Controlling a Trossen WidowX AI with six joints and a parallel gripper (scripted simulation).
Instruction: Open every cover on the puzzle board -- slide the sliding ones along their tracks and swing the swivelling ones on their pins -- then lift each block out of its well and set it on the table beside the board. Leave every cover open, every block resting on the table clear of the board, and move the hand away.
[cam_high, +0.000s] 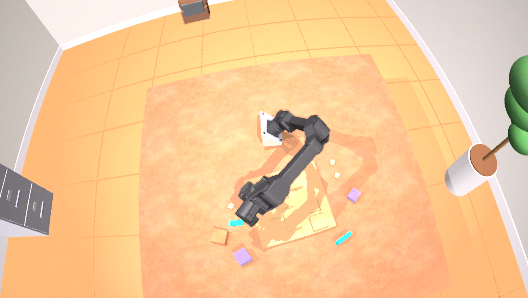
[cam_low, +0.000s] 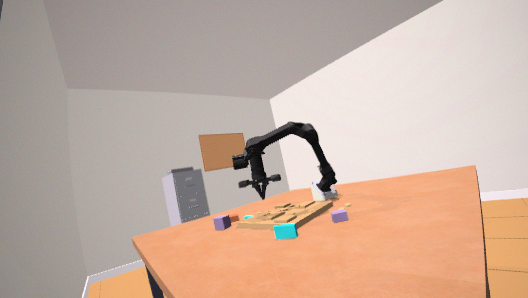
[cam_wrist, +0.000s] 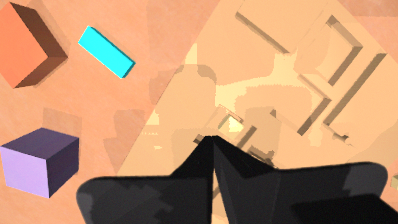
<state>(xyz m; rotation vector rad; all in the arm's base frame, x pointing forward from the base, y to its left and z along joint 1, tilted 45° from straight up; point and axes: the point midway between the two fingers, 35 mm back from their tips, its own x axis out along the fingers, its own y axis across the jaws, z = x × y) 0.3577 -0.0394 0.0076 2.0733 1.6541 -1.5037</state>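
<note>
My gripper tip is now 40 mm short of the cyan block, 110 mm to the left of it and 80 mm above it. Round my gripper tip: orange block (100 mm ahead, 180 mm to the right, 70 mm below).
</note>
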